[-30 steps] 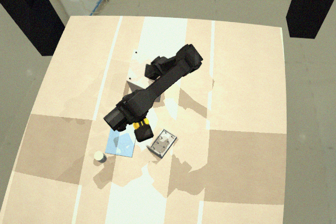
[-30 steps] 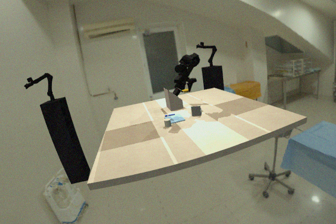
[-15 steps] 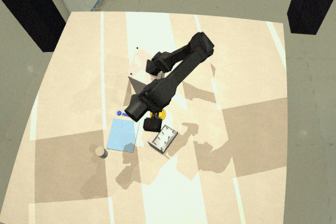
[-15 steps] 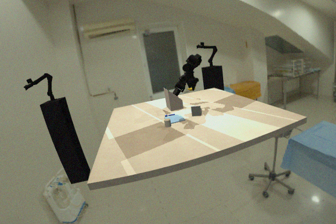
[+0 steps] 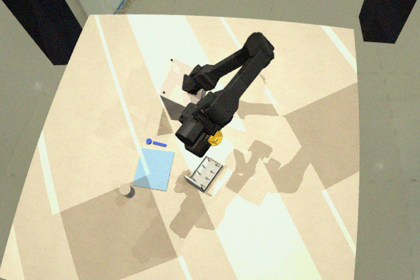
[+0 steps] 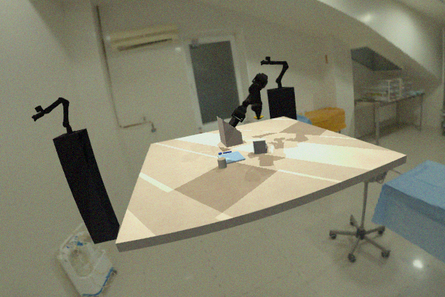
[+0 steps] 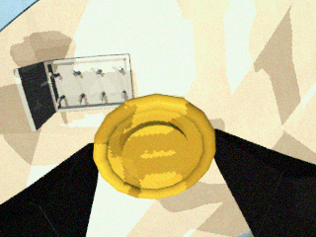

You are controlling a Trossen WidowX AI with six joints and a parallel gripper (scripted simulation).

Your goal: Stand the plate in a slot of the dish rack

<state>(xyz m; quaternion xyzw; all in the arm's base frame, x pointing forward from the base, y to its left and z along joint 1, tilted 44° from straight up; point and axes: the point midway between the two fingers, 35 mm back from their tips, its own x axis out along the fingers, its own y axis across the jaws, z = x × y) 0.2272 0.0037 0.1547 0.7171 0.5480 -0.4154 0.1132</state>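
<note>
Now: the dish rack 16 cm below my gripper tip, 7 cm ahead of it and 4 cm to the right of it. Round my gripper tip: blue spoon 25 cm to the right, 18 cm below, 4 cm behind; then plate 1 cm above; then light blue mat 23 cm to the right, 18 cm below, 6 cm ahead.
</note>
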